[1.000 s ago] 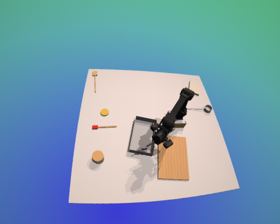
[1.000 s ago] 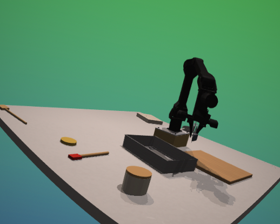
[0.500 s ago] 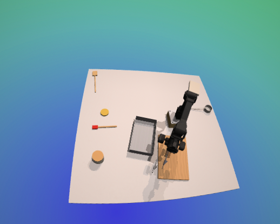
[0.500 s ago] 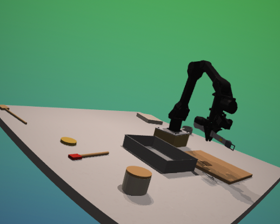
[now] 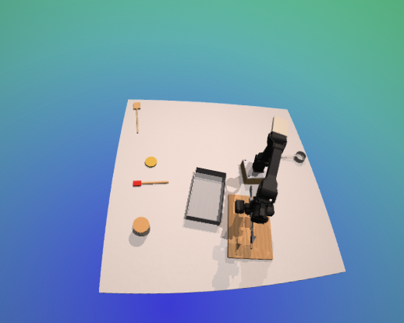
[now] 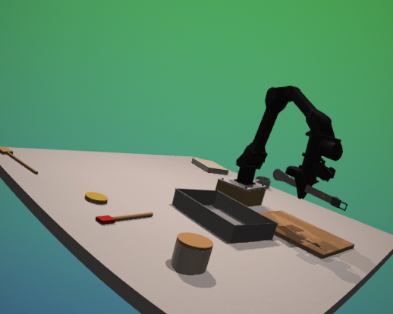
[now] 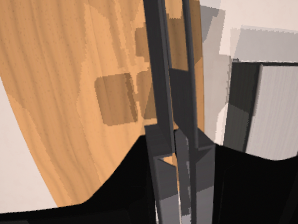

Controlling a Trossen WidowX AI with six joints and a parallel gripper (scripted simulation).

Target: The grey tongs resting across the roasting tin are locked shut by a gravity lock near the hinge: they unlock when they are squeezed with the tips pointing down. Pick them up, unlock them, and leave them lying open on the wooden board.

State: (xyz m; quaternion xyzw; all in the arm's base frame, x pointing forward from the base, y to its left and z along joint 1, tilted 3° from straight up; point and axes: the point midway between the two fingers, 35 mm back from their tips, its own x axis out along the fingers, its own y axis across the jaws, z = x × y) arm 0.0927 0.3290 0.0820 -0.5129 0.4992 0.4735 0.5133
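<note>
Right now the wooden board is 4 cm behind my gripper tip, 1 cm to the left of it and 12 cm below it. The rest, counted from my gripper tip: yellow lock piece: 8 cm to the left, 4 cm above; then lidded grey jar: 52 cm ahead, 8 cm to the left, 9 cm below; then roasting tin: 20 cm ahead, 14 cm to the right, 10 cm below.
</note>
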